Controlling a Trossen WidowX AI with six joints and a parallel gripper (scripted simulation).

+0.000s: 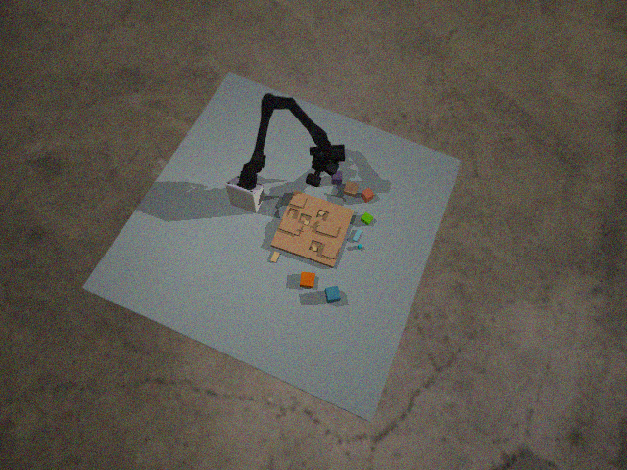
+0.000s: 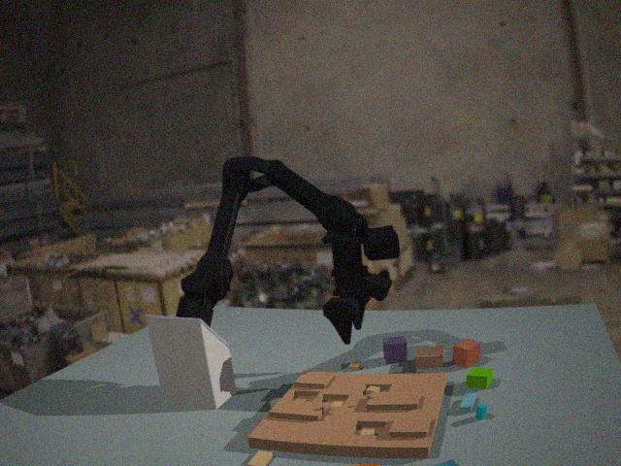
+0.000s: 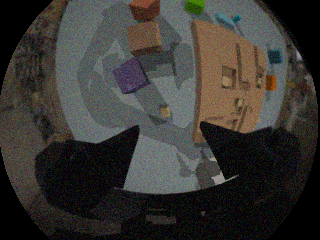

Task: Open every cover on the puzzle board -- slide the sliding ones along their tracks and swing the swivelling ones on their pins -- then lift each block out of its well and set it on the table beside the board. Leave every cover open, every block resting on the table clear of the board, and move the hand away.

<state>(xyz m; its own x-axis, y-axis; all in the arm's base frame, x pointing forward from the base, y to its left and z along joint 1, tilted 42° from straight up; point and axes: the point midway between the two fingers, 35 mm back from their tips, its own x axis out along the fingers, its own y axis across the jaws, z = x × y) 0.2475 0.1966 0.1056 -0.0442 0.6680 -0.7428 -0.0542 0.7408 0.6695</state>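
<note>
The tan puzzle board lies 210 mm to the right of my gripper tip, 70 mm ahead of it and 60 mm below it. The rest, counted from my gripper tip: purple block: 70 mm ahead, 60 mm to the left, 50 mm below; peach block: 160 mm ahead, 60 mm below, 40 mm to the left; red-orange block: 240 mm ahead, 60 mm below, 40 mm to the left.
</note>
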